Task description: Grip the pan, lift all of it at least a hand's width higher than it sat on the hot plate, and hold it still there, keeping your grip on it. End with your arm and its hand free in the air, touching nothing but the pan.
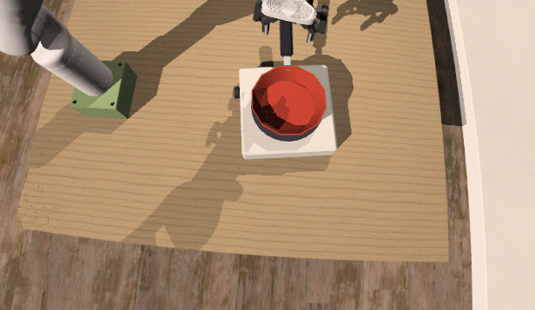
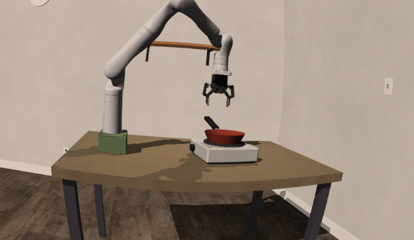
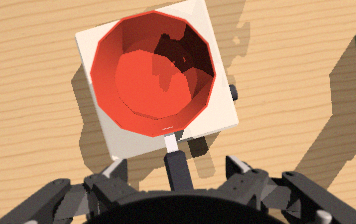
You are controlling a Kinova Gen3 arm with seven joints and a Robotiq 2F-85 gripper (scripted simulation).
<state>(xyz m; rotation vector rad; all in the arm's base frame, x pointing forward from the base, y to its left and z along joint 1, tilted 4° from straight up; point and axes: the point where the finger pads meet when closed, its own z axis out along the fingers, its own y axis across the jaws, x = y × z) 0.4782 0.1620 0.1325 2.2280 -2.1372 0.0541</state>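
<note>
Right now the pan is 120 mm below my hand, 40 mm to the right of it and 20 mm ahead of it. The rest, counted from my hand: hot plate 200 mm below, 110 mm to the right, 20 mm ahead.
</note>
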